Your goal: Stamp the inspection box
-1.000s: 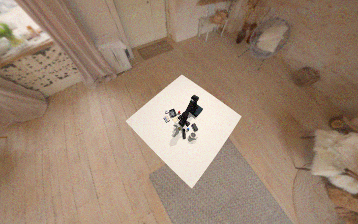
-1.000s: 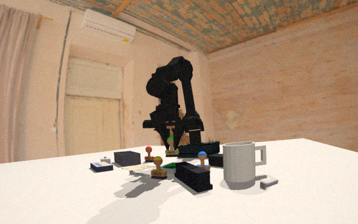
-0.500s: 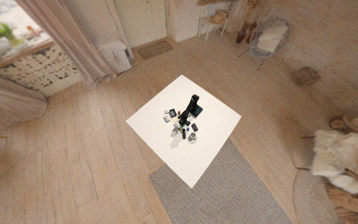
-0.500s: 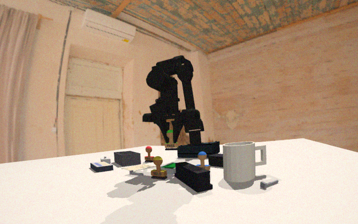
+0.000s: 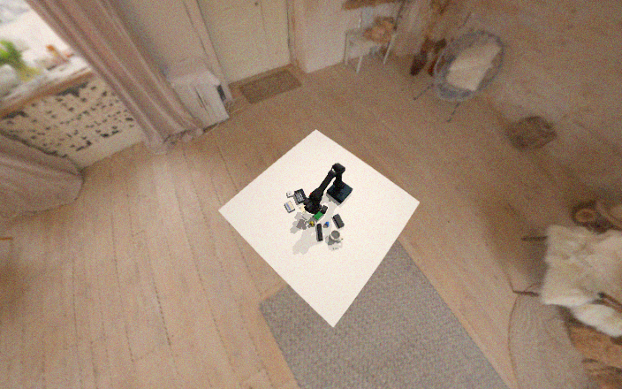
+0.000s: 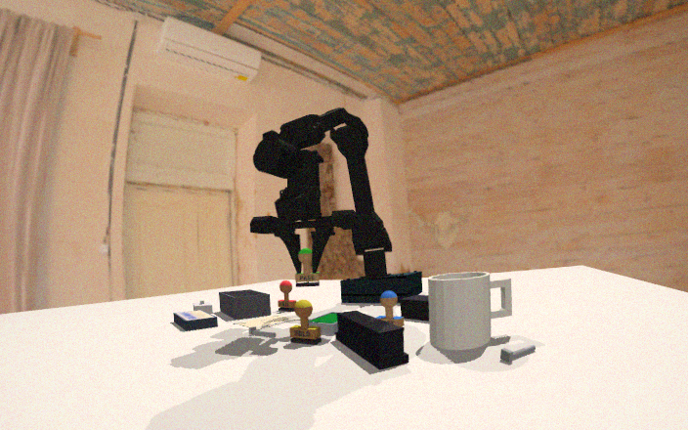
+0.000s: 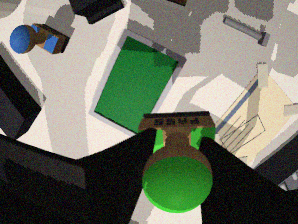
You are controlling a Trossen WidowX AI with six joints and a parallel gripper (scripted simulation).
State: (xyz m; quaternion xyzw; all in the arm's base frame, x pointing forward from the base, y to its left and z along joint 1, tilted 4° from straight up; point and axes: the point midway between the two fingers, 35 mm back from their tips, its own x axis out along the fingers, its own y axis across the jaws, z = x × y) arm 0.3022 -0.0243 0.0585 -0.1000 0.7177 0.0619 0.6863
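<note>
My gripper tip is 90 mm to the left of the cream card and 90 mm above it. Round my gripper tip: blue-knobbed stamp (10 mm ahead, 140 mm to the left, 70 mm below); green ink pad (10 mm behind, 40 mm to the left, 90 mm below); yellow-knobbed HOLD stamp (90 mm ahead, 40 mm to the left, 70 mm below).
</note>
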